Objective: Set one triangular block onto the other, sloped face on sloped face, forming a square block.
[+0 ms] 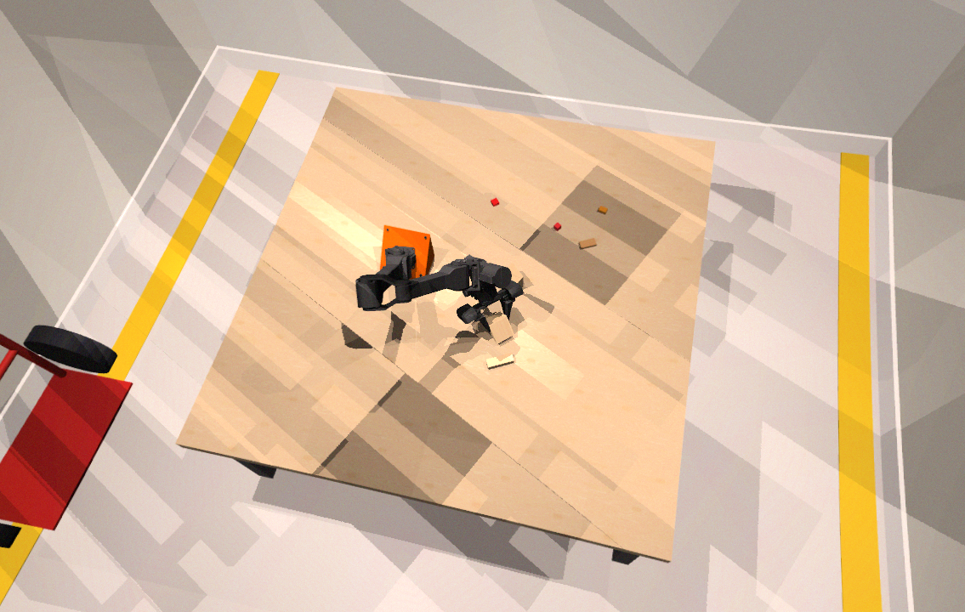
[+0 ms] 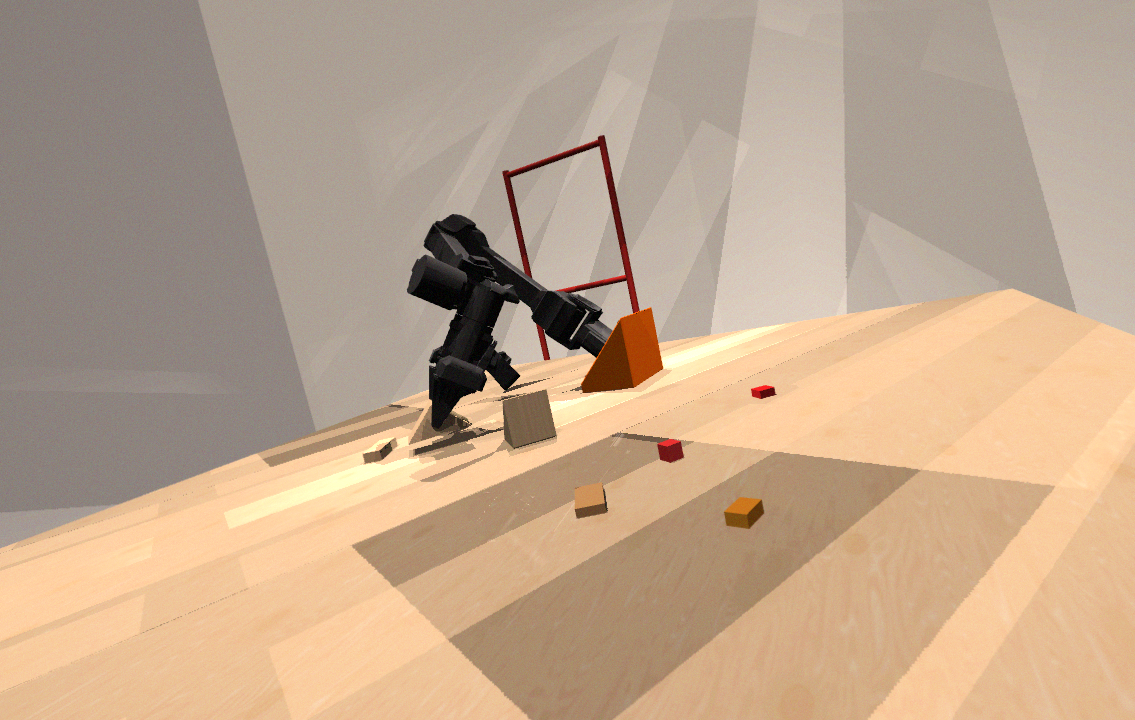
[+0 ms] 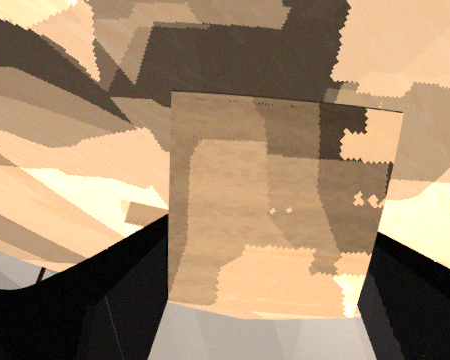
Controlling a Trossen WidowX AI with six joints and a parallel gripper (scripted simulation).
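Now: the thin flat wooden piece 20 mm ahead of my gripper tip, 90 mm to the right of it and 30 mm below it. From my gripper tip the other things lie so: orange cube (250 mm ahead, 460 mm to the left, 30 mm below).
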